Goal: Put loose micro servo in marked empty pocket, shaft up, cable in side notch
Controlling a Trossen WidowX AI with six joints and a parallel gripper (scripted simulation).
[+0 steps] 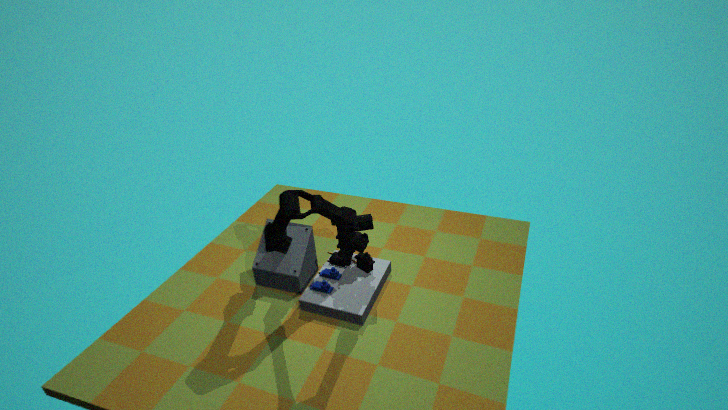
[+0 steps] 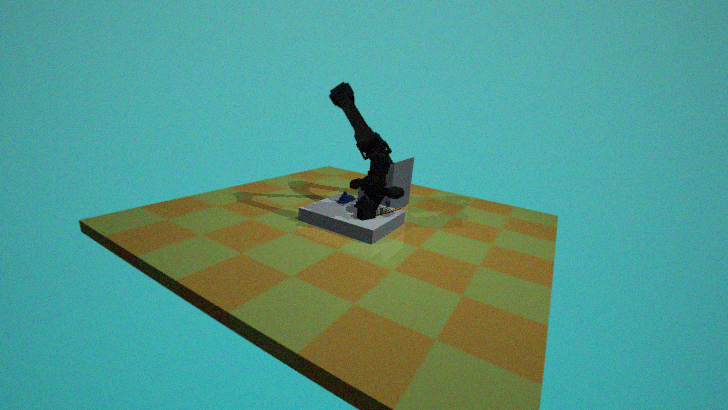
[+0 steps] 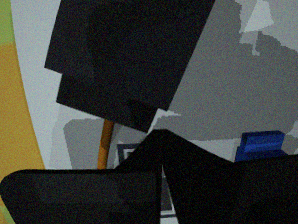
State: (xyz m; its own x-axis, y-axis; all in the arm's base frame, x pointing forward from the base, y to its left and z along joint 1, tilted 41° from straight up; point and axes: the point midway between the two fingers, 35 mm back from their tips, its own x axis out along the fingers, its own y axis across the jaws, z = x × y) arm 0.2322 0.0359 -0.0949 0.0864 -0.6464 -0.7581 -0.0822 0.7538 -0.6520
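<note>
My gripper tip is 7 cm to the left of the grey deck, 7 cm short of it and 3 cm above it.
</note>
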